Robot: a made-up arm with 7 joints.
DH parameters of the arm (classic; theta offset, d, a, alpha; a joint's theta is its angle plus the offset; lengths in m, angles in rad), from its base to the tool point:
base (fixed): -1.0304 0 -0.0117 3.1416
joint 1: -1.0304 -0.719 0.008 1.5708
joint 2: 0 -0.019 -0.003 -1.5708
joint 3: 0 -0.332 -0.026 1.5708
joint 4: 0 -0.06 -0.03 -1.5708
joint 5: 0 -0.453 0.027 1.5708
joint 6: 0 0.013 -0.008 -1.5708
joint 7: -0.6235 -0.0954 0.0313 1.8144
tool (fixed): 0.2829 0.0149 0 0
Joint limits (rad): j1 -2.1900..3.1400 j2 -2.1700..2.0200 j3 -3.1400..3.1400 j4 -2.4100..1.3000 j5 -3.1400..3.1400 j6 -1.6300..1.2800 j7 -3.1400..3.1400
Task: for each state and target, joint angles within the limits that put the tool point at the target. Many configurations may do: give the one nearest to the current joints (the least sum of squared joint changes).
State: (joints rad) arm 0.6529 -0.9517 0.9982 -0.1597 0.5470 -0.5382 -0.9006
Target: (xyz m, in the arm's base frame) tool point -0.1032 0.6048 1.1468
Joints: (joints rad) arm 0.7354 -0.6175 1.2020 -0.7862 0.5165 -0.9975 -1.0260
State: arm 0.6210 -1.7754 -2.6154 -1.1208 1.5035 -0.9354 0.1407
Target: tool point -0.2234 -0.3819 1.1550
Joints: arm 0.0599 -1.3629 -2.3409 -1.6633 1.4356 -0.9373 0.1641
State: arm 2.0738 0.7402 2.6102 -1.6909 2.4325 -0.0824 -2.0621
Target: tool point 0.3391 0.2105 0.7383
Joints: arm 1.3063 0.9002 1.5459 -2.3553 2.4704 0.1388 -2.0175
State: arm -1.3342 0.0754 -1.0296 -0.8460 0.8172 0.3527 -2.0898
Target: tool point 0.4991 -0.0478 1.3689
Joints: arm -1.3853 0.1991 -1.2308 -0.9763 0.8363 0.3888 -2.1104
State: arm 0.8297 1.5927 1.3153 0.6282 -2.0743 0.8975 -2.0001
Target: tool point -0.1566 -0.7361 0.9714
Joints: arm 1.1572 1.1861 1.5688 1.0688 -2.0462 0.8570 -2.0195
